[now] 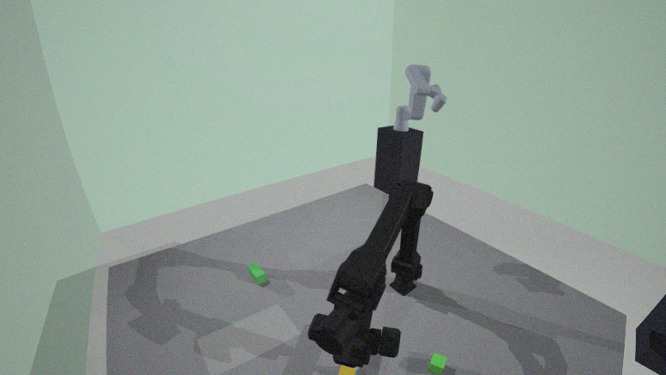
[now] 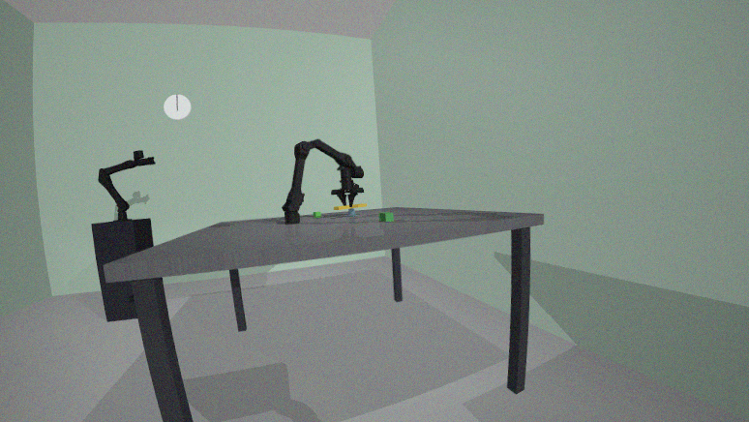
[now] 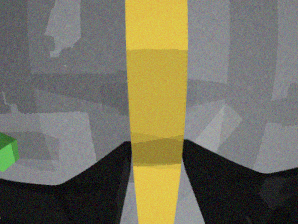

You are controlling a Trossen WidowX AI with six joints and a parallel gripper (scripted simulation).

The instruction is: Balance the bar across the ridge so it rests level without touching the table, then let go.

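The yellow bar lies 20 mm ahead of my gripper tip and 20 mm to the left of it.
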